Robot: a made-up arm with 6 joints. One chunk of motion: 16 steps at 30 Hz.
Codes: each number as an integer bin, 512 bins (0 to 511) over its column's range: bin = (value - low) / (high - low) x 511, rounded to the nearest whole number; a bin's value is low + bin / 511 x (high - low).
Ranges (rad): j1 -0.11..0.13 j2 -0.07..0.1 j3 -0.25..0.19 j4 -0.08..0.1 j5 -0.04..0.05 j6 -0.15..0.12
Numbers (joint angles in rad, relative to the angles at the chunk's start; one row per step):
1: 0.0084 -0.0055 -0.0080 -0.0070 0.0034 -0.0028
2: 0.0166 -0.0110 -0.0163 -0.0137 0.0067 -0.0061
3: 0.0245 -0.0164 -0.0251 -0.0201 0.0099 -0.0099
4: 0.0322 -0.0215 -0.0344 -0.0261 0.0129 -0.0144
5: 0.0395 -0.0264 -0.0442 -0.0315 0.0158 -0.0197
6: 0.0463 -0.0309 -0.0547 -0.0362 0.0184 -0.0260
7: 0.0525 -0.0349 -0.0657 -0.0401 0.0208 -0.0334
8: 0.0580 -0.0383 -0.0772 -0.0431 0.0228 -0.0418
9: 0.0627 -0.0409 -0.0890 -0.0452 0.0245 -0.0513
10: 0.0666 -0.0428 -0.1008 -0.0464 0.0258 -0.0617
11: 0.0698 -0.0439 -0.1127 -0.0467 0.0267 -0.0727
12: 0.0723 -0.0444 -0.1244 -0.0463 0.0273 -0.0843
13: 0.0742 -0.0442 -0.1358 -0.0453 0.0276 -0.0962
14: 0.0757 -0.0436 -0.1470 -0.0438 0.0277 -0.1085
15: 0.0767 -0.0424 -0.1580 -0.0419 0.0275 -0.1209
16: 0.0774 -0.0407 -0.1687 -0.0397 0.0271 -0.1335
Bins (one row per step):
1: 252 194 281 207 246 279
2: 270 177 271 188 265 272
3: 286 161 261 170 283 265
4: 303 146 250 153 300 257
5: 318 131 239 138 317 247
6: 333 118 227 124 332 235
7: 346 106 214 113 345 221
8: 358 95 201 105 357 205
9: 368 87 187 99 366 187
10: 376 82 173 95 374 167
11: 383 78 159 95 379 146
12: 388 77 146 96 382 124
13: 392 78 133 99 384 102
14: 395 79 120 103 384 79
15: 398 83 107 108 383 55
16: 399 88 94 114 381 31

